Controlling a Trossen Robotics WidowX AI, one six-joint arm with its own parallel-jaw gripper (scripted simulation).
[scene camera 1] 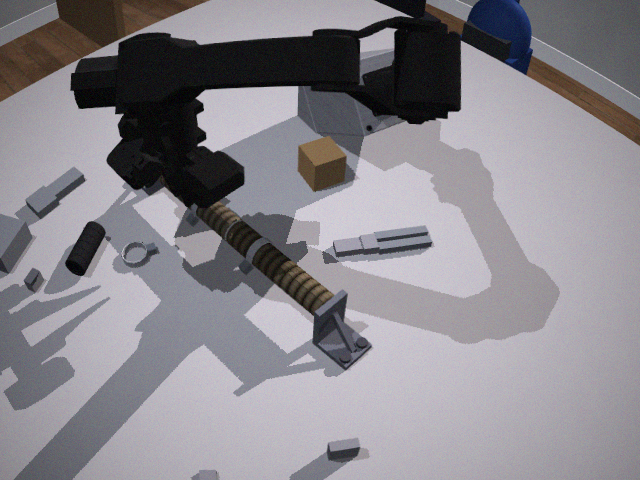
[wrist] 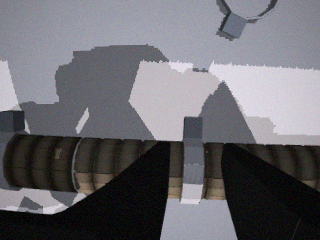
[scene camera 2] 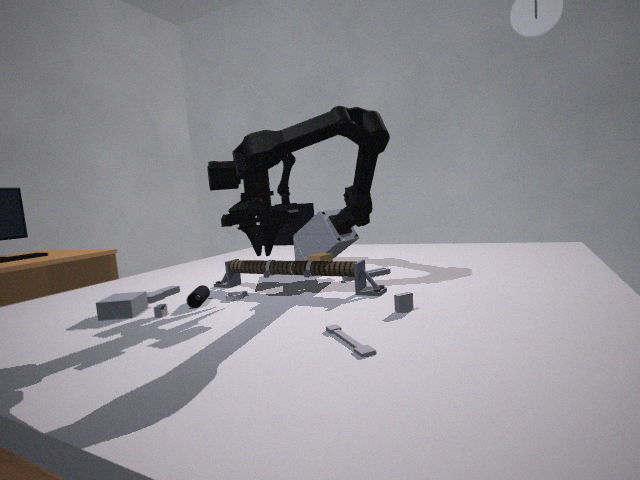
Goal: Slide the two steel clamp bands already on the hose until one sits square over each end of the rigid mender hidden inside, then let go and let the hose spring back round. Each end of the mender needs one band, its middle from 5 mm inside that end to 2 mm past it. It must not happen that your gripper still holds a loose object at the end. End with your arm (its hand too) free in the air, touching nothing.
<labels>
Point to a tan cube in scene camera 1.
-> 321, 163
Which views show the gripper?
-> Scene camera 1, the wrist view and scene camera 2: all of them.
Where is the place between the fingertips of the gripper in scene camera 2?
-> At 263, 255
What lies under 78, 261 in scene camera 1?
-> A black cylinder.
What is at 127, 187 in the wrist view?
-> The gripper.
</labels>
